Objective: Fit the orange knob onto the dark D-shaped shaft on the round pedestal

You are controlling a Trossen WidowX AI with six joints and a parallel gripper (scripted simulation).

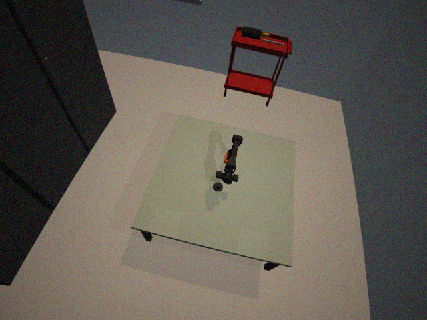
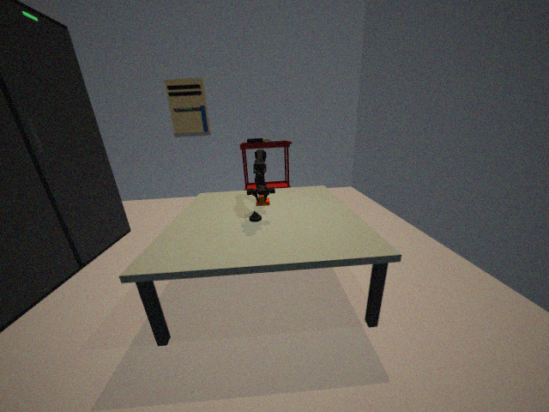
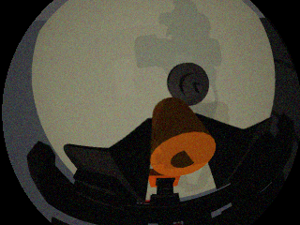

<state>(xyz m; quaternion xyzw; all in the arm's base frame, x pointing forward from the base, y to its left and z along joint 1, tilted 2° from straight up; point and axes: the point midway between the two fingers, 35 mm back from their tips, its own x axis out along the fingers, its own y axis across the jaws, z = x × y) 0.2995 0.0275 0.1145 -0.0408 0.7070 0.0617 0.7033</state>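
The round pedestal is 3 cm ahead of my gripper tip, 5 cm to the right of it and 8 cm below it. Round my gripper tip: orange knob (2 cm above).
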